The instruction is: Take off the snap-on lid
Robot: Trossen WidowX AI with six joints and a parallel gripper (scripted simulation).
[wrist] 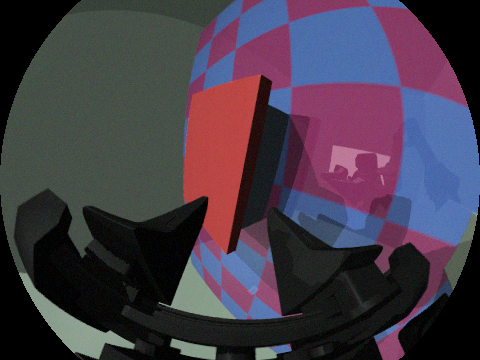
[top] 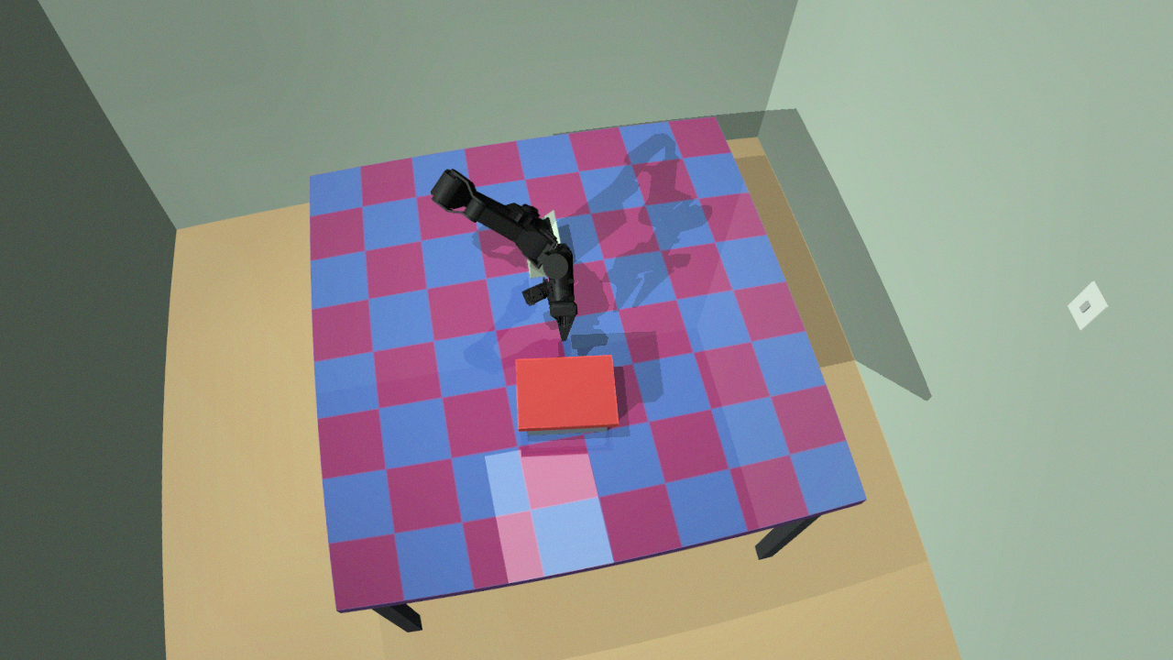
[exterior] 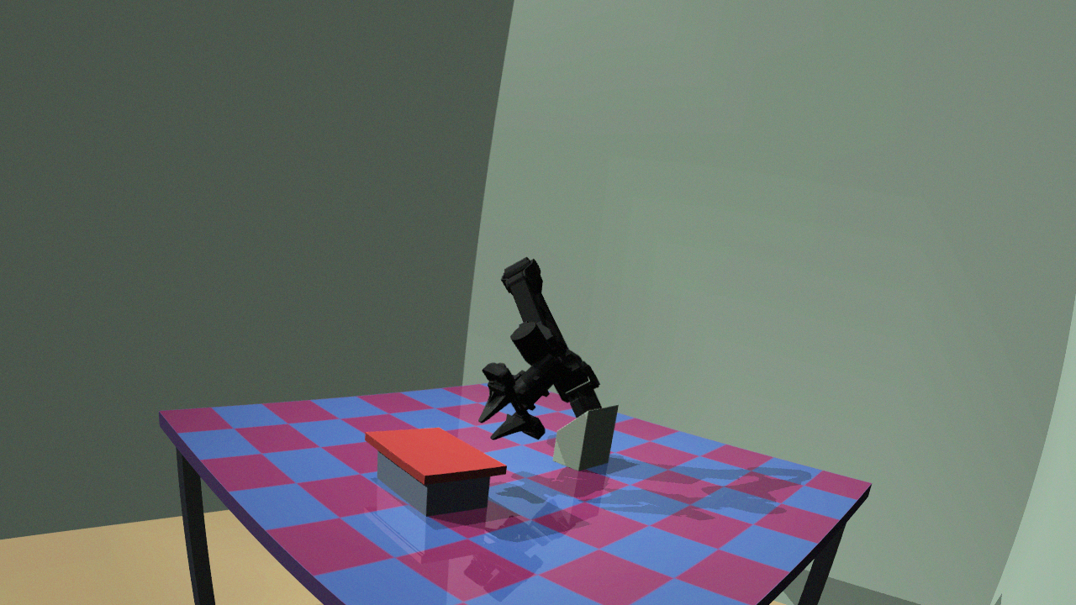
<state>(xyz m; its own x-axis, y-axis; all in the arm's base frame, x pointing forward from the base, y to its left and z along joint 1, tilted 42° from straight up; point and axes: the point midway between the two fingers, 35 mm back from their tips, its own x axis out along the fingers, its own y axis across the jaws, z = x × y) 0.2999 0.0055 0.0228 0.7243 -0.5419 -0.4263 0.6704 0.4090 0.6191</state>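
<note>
The red lid is 12 cm ahead of my gripper tip, 4 cm below it and 2 cm to the right of it. The rest, counted from my gripper tip: grey storage box (12 cm ahead, 8 cm below, 2 cm to the right).
</note>
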